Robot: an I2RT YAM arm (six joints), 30 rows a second.
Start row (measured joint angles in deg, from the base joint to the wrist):
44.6, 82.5, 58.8, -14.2, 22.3, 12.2
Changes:
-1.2, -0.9, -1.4, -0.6, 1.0, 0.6
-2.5, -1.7, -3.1, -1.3, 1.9, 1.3
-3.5, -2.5, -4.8, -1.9, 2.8, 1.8
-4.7, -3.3, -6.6, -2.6, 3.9, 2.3
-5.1, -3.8, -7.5, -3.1, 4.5, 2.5
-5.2, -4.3, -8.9, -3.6, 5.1, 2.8
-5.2, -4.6, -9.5, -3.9, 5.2, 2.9
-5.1, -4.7, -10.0, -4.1, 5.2, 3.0
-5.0, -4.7, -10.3, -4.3, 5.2, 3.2
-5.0, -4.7, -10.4, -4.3, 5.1, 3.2
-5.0, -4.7, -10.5, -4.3, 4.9, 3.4
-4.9, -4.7, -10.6, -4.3, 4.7, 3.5
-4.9, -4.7, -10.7, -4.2, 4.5, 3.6
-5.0, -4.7, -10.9, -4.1, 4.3, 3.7
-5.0, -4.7, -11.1, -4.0, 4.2, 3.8
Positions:
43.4, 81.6, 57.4, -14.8, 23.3, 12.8
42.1, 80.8, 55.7, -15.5, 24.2, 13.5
41.1, 80.0, 54.0, -16.1, 25.1, 14.0
39.9, 79.2, 52.2, -16.8, 26.2, 14.5
39.5, 78.7, 51.3, -17.3, 26.8, 14.7
39.4, 78.2, 49.9, -17.8, 27.4, 15.0
39.4, 77.9, 49.3, -18.1, 27.5, 15.1
39.5, 77.8, 48.8, -18.3, 27.5, 15.2
39.6, 77.8, 48.5, -18.5, 27.5, 15.4
39.6, 77.8, 48.4, -18.5, 27.4, 15.4
39.6, 77.8, 48.3, -18.5, 27.2, 15.6
39.7, 77.8, 48.2, -18.5, 27.0, 15.7
39.7, 77.8, 48.1, -18.4, 26.8, 15.8
39.6, 77.8, 47.9, -18.3, 26.6, 15.9
39.6, 77.8, 47.7, -18.2, 26.5, 16.0

